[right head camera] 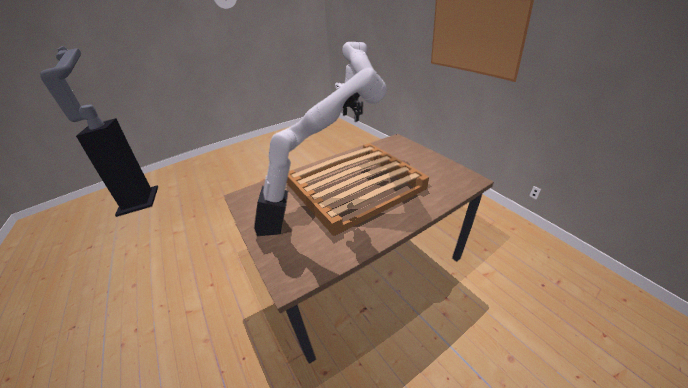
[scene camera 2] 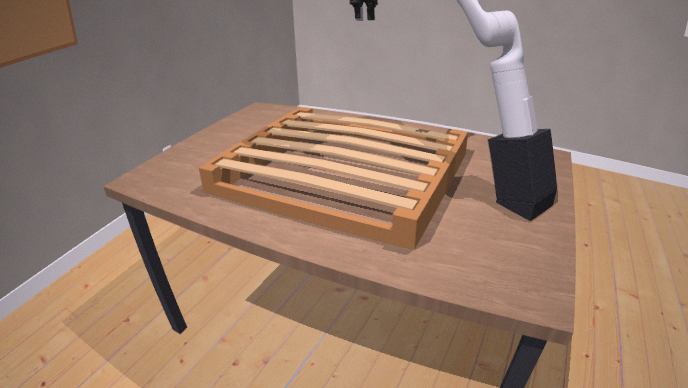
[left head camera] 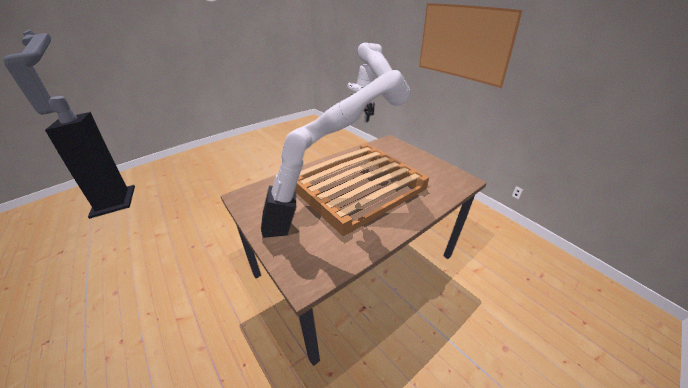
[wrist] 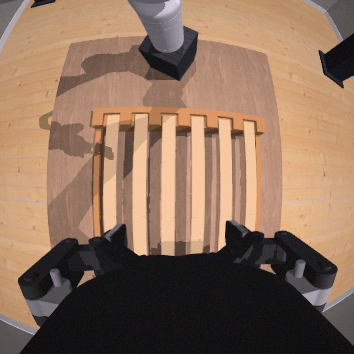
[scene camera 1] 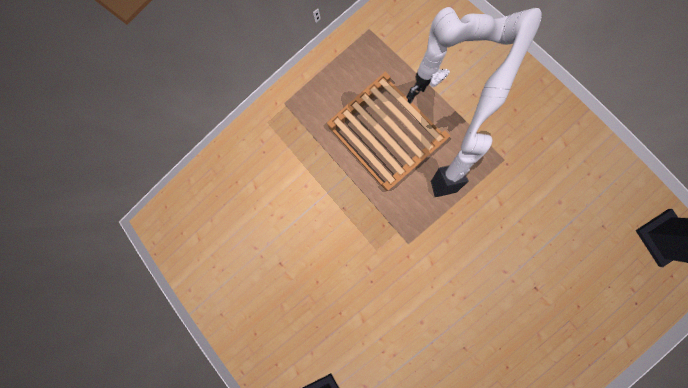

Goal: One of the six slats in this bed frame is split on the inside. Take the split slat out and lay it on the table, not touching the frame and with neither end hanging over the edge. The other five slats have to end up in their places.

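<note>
The orange-brown bed frame point(left head camera: 345, 225) point(right head camera: 336, 225) point(scene camera 1: 389, 186) point(scene camera 2: 300, 208) point(wrist: 99, 119) lies flat on the table point(left head camera: 325, 280) point(scene camera 2: 500, 280). Several pale, slightly bowed slats point(scene camera 2: 320, 182) point(wrist: 169, 190) lie side by side across it, their visible ends in the frame's notches. I cannot tell which slat is split; no crack shows on the visible faces. My gripper point(left head camera: 368, 120) point(right head camera: 352, 116) point(scene camera 1: 410, 101) point(scene camera 2: 365, 19) point(wrist: 175, 233) is open and empty, high above the frame and pointing down. In the wrist view the gripper hides the near slat ends.
The black block under my arm's base point(left head camera: 278, 217) point(scene camera 1: 448, 182) point(scene camera 2: 522, 175) point(wrist: 170, 55) stands on the table beside one notched rail, a short gap from the frame. A grey arm stands on a black pedestal point(left head camera: 90, 165) point(right head camera: 117, 167) away from the table.
</note>
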